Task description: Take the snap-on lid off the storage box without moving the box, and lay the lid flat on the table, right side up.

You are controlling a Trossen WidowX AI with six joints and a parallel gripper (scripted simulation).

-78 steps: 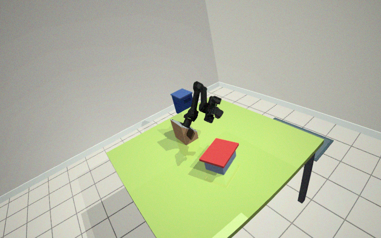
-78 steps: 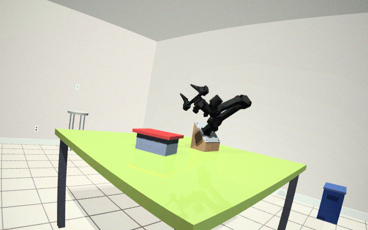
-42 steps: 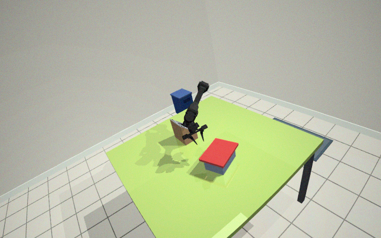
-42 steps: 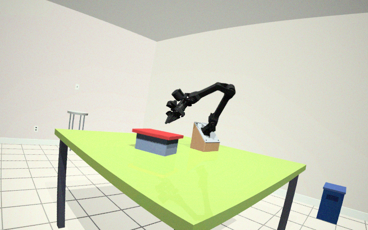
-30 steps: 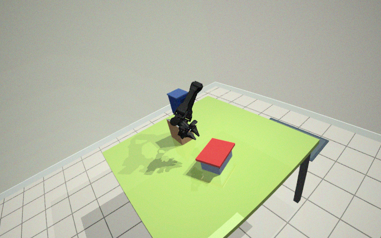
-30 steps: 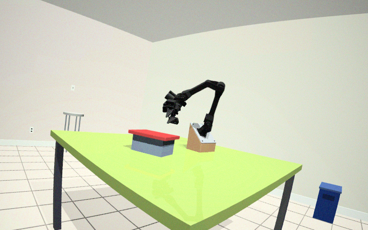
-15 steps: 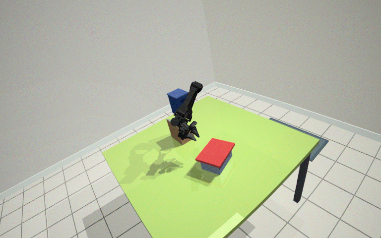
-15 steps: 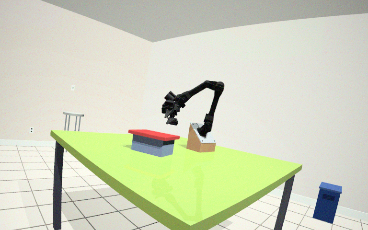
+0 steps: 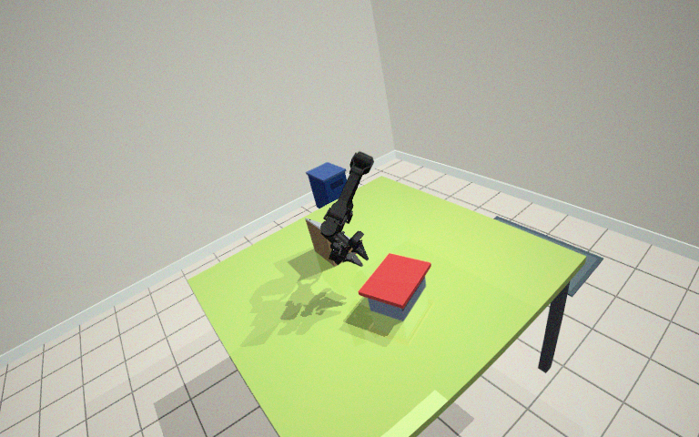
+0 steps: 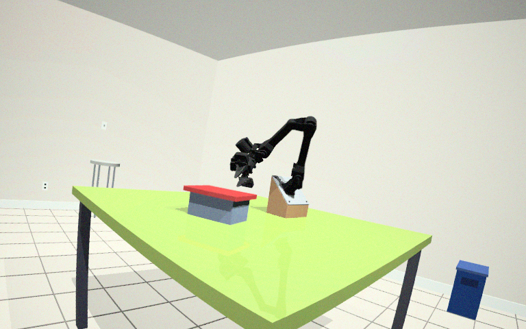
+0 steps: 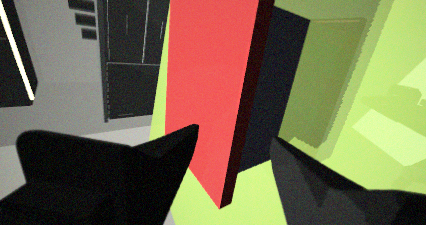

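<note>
The red lid lies 11 cm ahead of my gripper tip, 6 cm to the left of it and 4 cm below it. Also, from my gripper tip: storage box: 11 cm ahead, 6 cm to the left, 9 cm below.
</note>
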